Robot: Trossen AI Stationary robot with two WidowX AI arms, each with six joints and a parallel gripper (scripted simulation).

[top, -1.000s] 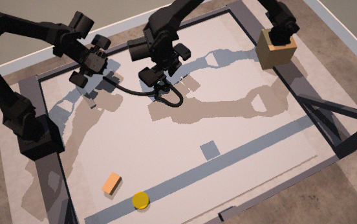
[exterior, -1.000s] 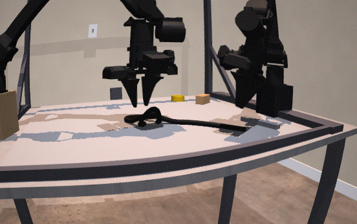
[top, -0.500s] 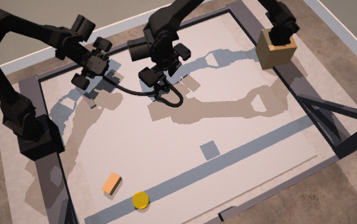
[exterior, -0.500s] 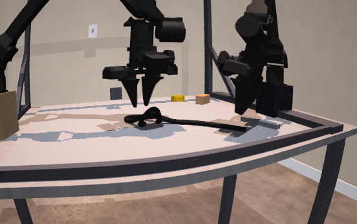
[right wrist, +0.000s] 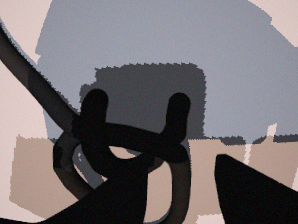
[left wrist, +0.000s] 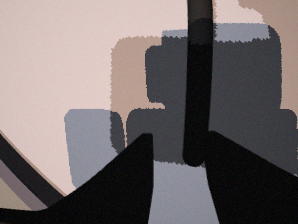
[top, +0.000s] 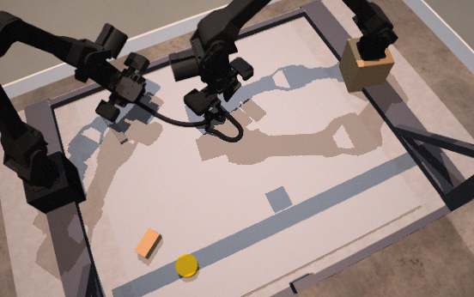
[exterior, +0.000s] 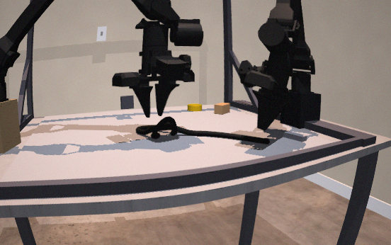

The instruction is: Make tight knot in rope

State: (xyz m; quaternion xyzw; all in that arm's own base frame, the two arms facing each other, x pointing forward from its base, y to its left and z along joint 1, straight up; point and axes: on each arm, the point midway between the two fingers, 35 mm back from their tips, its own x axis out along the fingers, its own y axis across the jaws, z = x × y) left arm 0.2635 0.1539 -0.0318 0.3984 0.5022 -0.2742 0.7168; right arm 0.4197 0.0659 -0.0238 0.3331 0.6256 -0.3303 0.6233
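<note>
The grey bar is 9 cm to the left of my left hand, 6 cm below it and 3 cm behind it. Also, from my left hand: yellow disc (47 cm behind, 5 cm below, 2 cm to the left); then orange block (39 cm behind, 9 cm to the left, 5 cm below).
</note>
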